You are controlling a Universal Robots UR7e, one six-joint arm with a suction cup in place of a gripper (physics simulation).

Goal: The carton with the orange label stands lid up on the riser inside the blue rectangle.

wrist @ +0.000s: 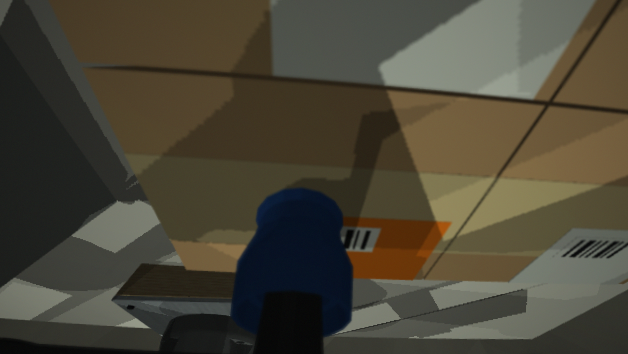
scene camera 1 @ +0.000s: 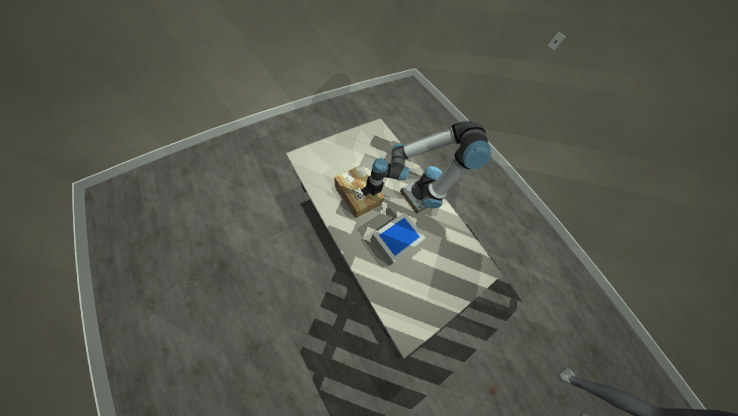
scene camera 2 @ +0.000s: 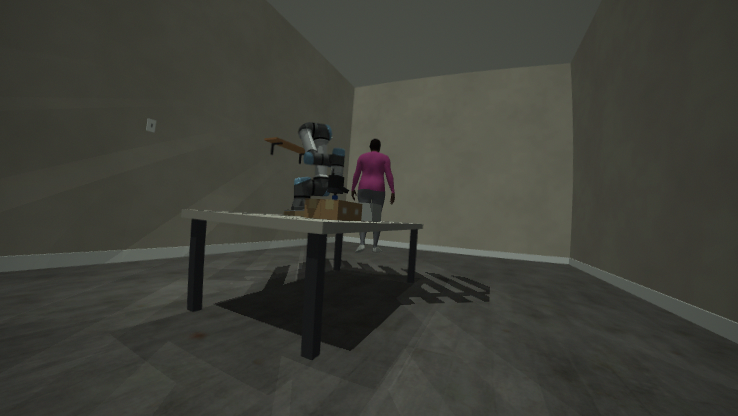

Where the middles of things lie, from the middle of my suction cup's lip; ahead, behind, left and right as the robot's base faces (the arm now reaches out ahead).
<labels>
Now: the riser with blue rectangle (scene camera 1: 399, 236) 2 cm behind my suction cup, 33 cm to the left of it and 6 cm below it.
</labels>
